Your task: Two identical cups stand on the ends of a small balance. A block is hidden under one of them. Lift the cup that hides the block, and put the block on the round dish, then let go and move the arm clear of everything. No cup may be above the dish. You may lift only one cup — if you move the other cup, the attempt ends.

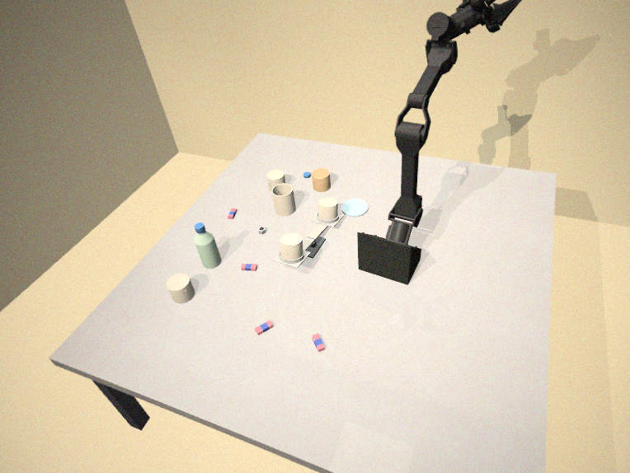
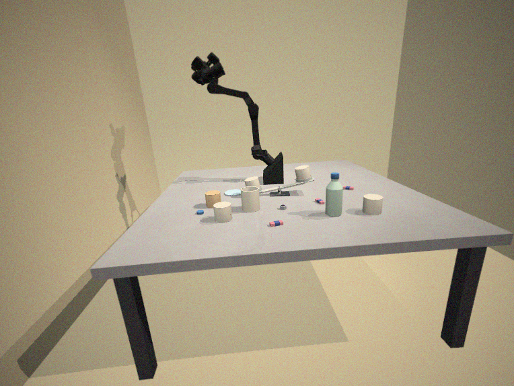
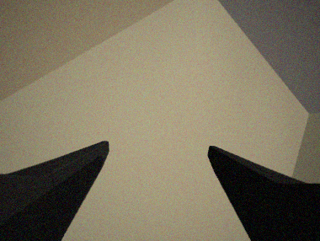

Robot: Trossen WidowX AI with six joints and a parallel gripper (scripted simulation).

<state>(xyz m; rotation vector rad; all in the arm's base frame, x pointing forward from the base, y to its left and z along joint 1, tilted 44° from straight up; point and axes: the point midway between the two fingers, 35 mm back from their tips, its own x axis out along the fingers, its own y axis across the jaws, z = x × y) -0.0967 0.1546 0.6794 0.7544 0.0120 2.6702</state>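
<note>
Now: gripper tip 67 cm above the green block, 47 cm short of it and 22 cm to the right of it. From my gripper tip the other things lie so: pale blue round dish 70 cm below, 41 cm ahead, 12 cm to the left; then balance 67 cm below, 49 cm ahead, 36 cm to the left; then orange cylinder 67 cm below, 59 cm ahead, 4 cm to the left.
</note>
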